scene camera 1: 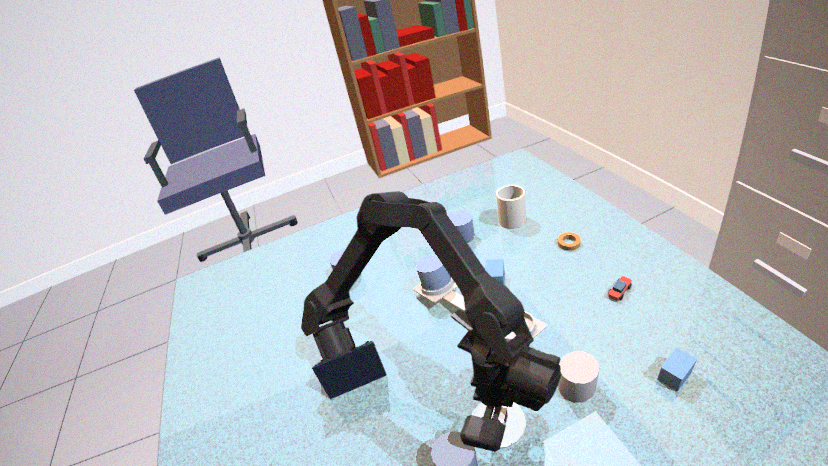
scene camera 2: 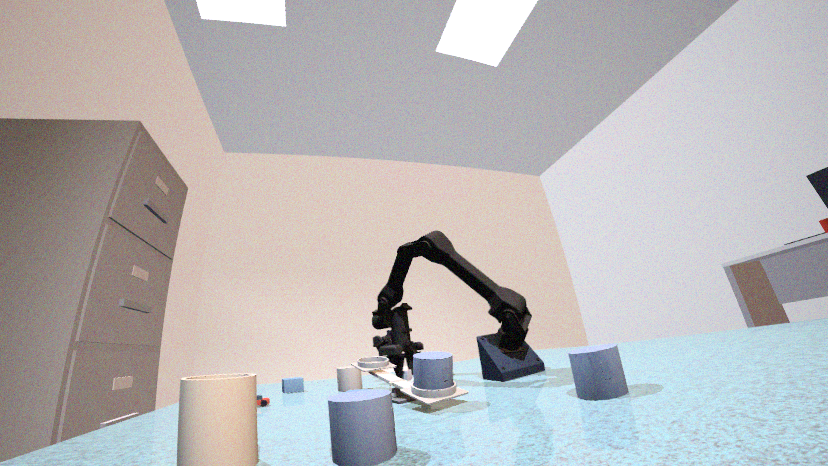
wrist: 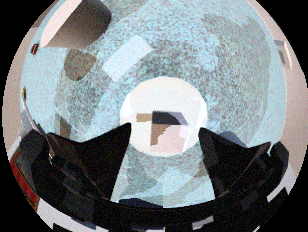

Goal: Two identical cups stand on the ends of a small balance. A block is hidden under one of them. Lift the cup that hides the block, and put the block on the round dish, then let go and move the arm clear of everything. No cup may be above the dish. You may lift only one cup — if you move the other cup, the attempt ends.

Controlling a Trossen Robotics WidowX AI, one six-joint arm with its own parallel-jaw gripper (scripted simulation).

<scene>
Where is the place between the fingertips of my gripper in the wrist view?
166, 129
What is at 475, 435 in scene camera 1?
My gripper.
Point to a block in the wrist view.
At 168, 131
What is my gripper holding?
Nothing.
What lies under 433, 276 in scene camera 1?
A blue-grey cup.
</scene>
